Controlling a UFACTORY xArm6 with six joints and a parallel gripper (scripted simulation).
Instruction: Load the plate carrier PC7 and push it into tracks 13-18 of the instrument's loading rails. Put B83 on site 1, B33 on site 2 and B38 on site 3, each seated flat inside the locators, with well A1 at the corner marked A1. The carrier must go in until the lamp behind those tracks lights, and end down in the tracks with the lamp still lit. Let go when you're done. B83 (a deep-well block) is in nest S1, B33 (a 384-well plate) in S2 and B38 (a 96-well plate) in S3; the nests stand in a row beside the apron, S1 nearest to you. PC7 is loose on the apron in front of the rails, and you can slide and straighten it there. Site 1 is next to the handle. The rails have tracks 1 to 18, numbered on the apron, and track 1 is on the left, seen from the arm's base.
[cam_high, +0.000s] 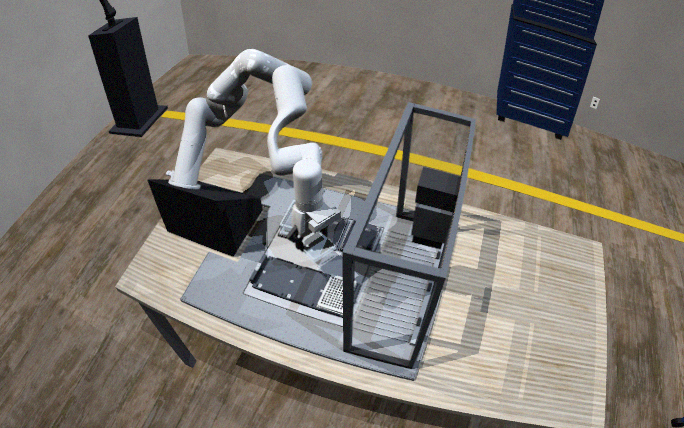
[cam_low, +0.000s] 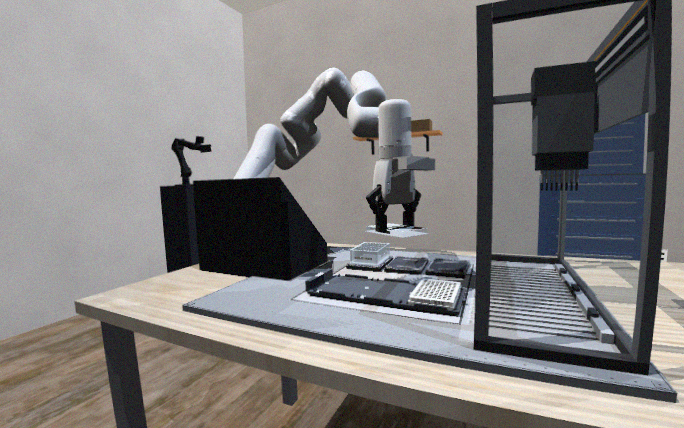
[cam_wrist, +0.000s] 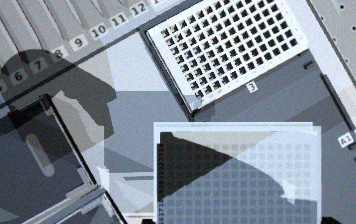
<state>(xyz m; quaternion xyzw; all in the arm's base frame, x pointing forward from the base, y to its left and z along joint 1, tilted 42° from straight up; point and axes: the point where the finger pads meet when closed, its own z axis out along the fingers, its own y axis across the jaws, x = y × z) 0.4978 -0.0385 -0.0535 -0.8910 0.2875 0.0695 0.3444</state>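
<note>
Now: the dark carrier PC7 10 mm behind my hand, 80 mm to the right of it and 130 mm below it. Round my hand: nest s2: 150 mm to the left, 140 mm below; deep-well block B83: 110 mm behind, 160 mm to the left, 110 mm below; nest s3: 120 mm ahead, 150 mm to the left, 140 mm below.
</note>
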